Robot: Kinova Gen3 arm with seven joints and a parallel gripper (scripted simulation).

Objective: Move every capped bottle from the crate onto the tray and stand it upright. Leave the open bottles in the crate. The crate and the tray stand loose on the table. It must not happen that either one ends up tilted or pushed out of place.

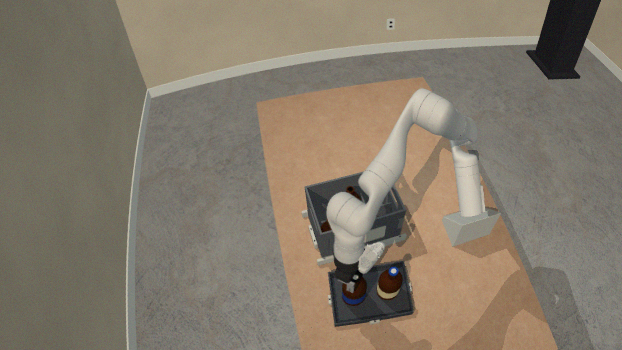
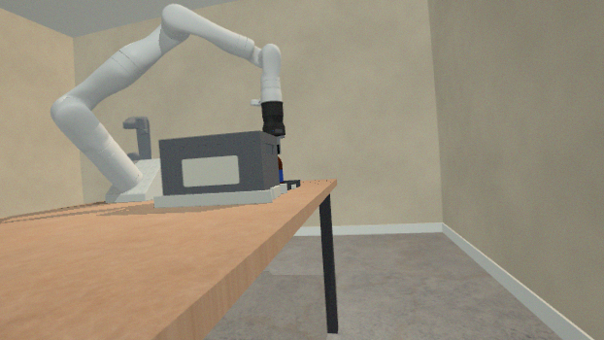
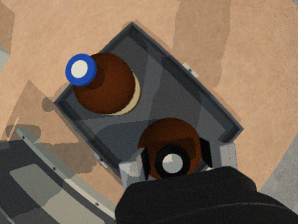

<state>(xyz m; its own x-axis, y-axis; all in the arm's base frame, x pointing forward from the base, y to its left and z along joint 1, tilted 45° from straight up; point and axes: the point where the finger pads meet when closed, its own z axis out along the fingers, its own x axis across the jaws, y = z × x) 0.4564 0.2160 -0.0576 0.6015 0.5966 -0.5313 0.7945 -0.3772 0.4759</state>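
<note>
Right now my hand is 130 mm above the dark tray and 50 mm past it. From my hand the other things lie so: crate 260 mm to the right, 60 mm below, 50 mm behind.
</note>
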